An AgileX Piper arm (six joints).
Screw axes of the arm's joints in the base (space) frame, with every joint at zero. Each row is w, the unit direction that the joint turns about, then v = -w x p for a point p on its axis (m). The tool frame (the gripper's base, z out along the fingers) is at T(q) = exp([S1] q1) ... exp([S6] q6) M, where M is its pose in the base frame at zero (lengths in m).
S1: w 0 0 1 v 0 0 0
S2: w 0 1 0 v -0.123 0 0
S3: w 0 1 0 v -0.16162 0 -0.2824
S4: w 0.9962 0 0.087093 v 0 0.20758 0
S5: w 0 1 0 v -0.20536 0 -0.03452
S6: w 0.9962 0 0.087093 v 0 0.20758 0
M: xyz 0.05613 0 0.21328 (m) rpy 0 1.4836 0 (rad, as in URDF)
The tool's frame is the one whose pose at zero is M.
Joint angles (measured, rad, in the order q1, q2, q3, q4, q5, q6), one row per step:
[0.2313 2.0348 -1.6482 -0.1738 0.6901 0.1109]
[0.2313 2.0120 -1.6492 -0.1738 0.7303 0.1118]
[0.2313 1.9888 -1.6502 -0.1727 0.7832 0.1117]
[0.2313 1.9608 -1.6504 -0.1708 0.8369 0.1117]
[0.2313 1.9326 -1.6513 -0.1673 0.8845 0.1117]
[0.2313 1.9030 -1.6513 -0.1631 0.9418 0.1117]
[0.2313 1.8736 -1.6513 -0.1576 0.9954 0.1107]
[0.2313 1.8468 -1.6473 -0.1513 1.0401 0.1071]
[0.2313 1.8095 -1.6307 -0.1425 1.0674 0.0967]
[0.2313 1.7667 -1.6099 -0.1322 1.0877 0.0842]
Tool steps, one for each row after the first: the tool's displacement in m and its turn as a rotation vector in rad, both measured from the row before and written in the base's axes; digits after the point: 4 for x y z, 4 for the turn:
[-0.0052 -0.0017 0.0087 -0.0050 0.0149 -0.0074]
[-0.0065 -0.0021 0.0082 -0.0077 0.0269 -0.0090]
[-0.0075 -0.0022 0.0100 -0.0060 0.0240 -0.0094]
[-0.0074 -0.0020 0.0104 -0.0024 0.0178 -0.0086]
[-0.0088 -0.0023 0.0102 -0.0038 0.0268 -0.0100]
[-0.0088 -0.0021 0.0101 -0.0018 0.0239 -0.0084]
[-0.0084 -0.0018 0.0080 -0.0012 0.0222 -0.0044]
[-0.0102 -0.0019 0.0090 0.0023 0.0084 0.0045]
[-0.0112 -0.0019 0.0097 0.0050 0.0008 0.0077]

